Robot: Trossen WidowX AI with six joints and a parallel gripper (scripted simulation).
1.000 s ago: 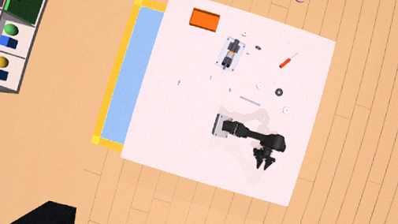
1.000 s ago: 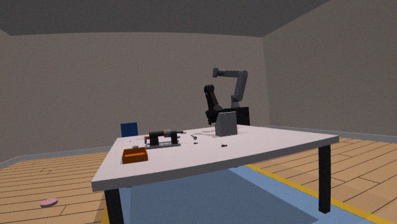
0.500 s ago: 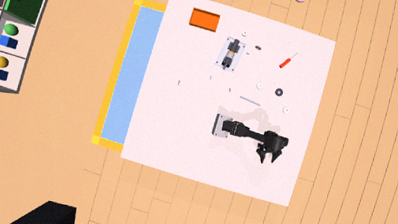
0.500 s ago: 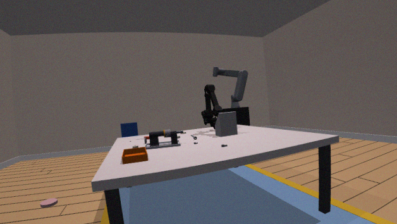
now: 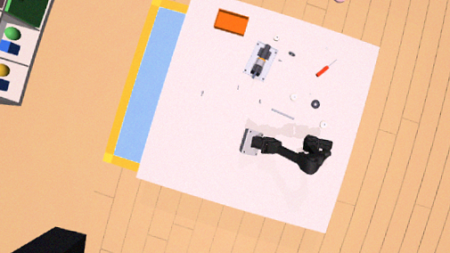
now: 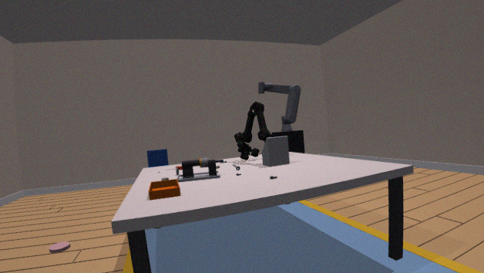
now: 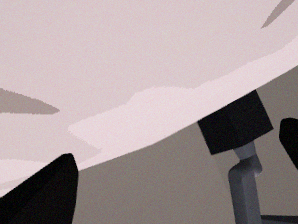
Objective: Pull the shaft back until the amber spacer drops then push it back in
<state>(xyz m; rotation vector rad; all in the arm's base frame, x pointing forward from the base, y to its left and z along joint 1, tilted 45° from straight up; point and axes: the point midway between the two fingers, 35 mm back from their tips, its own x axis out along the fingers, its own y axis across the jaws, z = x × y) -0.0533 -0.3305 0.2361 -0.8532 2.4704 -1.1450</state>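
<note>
Right now the grey-blue shaft is 53 cm ahead of my gripper tip, 47 cm to the left of it and 5 cm above it. Round my gripper tip: amber spacer (56 cm ahead, 46 cm to the left, 5 cm above); then orange tray (79 cm ahead, 69 cm to the left, 2 cm below).
</note>
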